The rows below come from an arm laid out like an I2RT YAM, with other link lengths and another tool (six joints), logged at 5 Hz.
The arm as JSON. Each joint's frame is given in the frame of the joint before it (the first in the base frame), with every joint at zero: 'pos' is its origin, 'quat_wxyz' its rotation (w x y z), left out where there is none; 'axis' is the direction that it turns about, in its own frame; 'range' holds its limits. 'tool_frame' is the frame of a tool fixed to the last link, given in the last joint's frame.
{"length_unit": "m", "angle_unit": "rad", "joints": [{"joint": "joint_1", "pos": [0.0, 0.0, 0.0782], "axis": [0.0, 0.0, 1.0], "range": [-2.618, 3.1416]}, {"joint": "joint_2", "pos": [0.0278, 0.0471, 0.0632], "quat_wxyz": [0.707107, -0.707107, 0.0, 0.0], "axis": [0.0, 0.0, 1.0], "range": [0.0, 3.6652]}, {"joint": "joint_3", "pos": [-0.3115, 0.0, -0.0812], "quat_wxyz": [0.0, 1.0, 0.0, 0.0], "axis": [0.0, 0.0, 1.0], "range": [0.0, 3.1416]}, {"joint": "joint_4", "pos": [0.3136, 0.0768, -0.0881], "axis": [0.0, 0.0, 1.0], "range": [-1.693, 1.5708]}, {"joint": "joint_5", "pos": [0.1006, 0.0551, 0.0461], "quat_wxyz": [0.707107, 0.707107, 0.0, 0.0], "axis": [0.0, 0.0, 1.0], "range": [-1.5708, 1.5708]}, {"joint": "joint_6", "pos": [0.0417, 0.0, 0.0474], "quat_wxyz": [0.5, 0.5, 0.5, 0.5], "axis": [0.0, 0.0, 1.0], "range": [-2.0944, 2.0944]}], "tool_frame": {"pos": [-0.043, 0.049, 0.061], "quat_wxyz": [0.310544, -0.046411, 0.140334, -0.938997]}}
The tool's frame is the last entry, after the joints.
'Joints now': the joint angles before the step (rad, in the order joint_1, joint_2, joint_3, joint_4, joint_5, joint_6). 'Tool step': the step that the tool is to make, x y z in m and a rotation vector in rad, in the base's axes. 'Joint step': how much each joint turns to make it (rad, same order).
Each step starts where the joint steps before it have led.
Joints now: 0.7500, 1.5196, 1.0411, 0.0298, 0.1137, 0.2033
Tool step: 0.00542, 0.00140, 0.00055, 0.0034, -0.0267, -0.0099
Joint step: -0.0014, 0.0085, -0.0008, 0.0325, 0.0144, -0.0107
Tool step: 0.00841, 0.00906, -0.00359, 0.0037, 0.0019, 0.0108
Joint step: -0.0007, 0.0440, 0.0304, 0.0148, -0.0121, -0.0011
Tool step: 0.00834, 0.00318, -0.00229, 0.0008, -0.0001, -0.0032
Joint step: -0.0070, 0.0278, 0.0204, 0.0081, -0.0037, -0.0011
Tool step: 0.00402, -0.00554, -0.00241, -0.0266, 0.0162, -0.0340
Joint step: -0.0075, 0.0018, 0.0121, -0.0406, 0.0277, 0.0033
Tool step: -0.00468, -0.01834, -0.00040, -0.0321, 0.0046, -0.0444
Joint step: -0.0121, -0.0496, -0.0353, -0.0384, 0.0383, -0.0042
